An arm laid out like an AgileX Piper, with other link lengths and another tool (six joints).
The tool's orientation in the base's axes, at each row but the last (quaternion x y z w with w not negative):
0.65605, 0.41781, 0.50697, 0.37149
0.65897, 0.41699, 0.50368, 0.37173
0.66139, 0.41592, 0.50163, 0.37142
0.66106, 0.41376, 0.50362, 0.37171
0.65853, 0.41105, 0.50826, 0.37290
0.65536, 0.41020, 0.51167, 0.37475
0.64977, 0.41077, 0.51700, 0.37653
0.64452, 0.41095, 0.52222, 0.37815
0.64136, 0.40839, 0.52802, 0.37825
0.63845, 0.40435, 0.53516, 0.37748
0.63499, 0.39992, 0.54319, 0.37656
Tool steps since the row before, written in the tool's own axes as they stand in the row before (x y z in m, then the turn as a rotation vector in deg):
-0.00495, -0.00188, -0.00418, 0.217, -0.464, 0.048
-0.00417, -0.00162, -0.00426, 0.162, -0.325, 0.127
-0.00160, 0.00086, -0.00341, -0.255, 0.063, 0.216
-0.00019, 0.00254, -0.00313, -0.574, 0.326, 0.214
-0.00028, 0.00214, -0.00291, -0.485, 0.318, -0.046
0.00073, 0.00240, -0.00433, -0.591, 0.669, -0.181
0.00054, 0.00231, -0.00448, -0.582, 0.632, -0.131
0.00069, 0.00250, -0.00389, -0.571, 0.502, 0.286
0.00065, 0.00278, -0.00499, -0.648, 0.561, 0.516
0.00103, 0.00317, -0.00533, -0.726, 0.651, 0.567
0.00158, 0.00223, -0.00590, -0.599, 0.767, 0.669
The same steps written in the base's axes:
-0.00508, -0.00361, -0.00259, -0.003, 0.372, -0.356
-0.00504, -0.00295, -0.00203, 0.090, 0.263, -0.266
-0.00340, -0.00155, 0.00097, 0.183, -0.275, -0.081
-0.00264, -0.00091, 0.00292, 0.178, -0.669, 0.044
-0.00253, -0.00087, 0.00244, -0.064, -0.565, 0.123
-0.00376, 0.00006, 0.00330, -0.157, -0.787, 0.430
-0.00399, -0.00009, 0.00312, -0.112, -0.768, 0.391
-0.00341, -0.00008, 0.00320, 0.282, -0.734, 0.205
-0.00450, -0.00019, 0.00357, 0.508, -0.839, 0.195
-0.00481, -0.00002, 0.00405, 0.561, -0.949, 0.240
-0.00548, 0.00082, 0.00339, 0.685, -0.883, 0.383

